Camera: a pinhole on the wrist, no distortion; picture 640 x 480 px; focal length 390.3 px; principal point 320.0 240.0 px. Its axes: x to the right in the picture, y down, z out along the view. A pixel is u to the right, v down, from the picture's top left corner.
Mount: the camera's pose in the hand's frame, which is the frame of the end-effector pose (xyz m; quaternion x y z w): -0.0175 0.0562 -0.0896 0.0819 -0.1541 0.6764 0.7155
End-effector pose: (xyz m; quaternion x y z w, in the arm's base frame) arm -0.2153 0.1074 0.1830 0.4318 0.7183 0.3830 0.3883
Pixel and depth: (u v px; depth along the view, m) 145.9 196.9 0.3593
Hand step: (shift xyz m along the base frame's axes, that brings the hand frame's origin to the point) 0.1146 -0.0506 -0.2652
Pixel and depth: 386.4 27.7 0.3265
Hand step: 0.1795 0.1655 -0.1396
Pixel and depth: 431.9 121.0 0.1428
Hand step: 0.0659 0.0391 0.0123
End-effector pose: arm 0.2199 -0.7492 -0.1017 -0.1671 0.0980 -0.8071 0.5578
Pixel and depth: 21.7 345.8 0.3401
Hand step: -0.1527 0.2546 0.2010
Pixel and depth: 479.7 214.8 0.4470
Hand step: 0.2294 0.0110 0.3310
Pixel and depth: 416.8 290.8 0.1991
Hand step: 0.0971 0.0479 0.0792
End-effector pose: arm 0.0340 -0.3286 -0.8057 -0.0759 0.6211 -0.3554 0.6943
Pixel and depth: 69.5 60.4 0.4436
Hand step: 0.0790 -0.4317 0.1557
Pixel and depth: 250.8 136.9 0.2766
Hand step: 0.1125 -0.1302 0.0630
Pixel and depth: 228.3 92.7 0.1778
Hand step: 0.0448 -0.0737 0.0175
